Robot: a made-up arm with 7 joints.
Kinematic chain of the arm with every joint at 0, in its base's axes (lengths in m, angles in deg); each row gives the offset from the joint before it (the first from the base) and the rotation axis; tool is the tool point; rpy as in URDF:
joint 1: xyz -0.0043 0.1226 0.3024 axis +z
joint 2: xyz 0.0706 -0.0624 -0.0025 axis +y
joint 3: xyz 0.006 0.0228 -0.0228 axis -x
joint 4: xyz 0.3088 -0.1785 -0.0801 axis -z
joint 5: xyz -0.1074 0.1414 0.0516 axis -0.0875 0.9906 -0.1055
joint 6: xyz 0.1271 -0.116 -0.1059 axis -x
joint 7: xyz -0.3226 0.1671 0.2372 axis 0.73 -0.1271 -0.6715
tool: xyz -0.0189 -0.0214 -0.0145 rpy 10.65 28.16 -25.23
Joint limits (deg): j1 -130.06..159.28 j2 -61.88..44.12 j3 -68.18..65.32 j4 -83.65..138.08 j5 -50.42..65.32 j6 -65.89..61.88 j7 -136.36..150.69
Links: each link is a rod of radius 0.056 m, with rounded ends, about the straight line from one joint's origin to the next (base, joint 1, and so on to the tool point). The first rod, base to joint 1, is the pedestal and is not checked.
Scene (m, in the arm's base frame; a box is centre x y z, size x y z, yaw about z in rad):
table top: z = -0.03
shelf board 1: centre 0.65 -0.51 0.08 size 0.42 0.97 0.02 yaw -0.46
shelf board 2: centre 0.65 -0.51 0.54 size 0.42 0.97 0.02 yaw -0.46
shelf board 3: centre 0.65 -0.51 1 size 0.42 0.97 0.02 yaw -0.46
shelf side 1: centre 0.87 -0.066 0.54 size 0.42 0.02 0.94 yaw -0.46
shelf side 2: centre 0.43 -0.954 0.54 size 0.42 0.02 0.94 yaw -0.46
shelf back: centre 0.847 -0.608 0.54 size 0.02 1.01 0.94 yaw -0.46
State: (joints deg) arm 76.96 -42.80 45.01 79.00 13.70 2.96 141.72
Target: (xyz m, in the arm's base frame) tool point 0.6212 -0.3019 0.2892
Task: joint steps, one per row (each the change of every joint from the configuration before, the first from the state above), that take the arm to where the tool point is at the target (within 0.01 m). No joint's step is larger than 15 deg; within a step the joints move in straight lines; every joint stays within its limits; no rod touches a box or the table.
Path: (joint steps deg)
1: -13.70 0.56 2.13 -3.73 -2.96 1.65 -0.27
2: -13.70 0.56 2.13 -3.74 -2.95 1.66 -0.28
3: -13.70 0.56 2.13 -3.73 -2.96 1.65 -0.27
4: -13.70 0.56 2.13 -3.74 -2.95 1.65 -0.27
5: -13.70 0.56 2.13 -3.73 -2.96 1.66 -0.28
6: -13.70 0.56 2.13 -3.74 -2.95 1.65 -0.27
7: -13.70 0.56 2.13 -3.73 -2.96 1.65 -0.27
8: -13.69 0.56 2.14 -3.74 -2.95 1.66 -0.28
9: -13.70 0.56 2.13 -3.73 -2.96 1.65 -0.27
10: 7.50 7.52 -0.23 14.76 0.61 10.32 -0.07
11: 7.50 7.53 -0.22 14.76 0.60 10.32 -0.07
12: 7.50 7.52 -0.23 14.76 0.60 10.32 -0.07

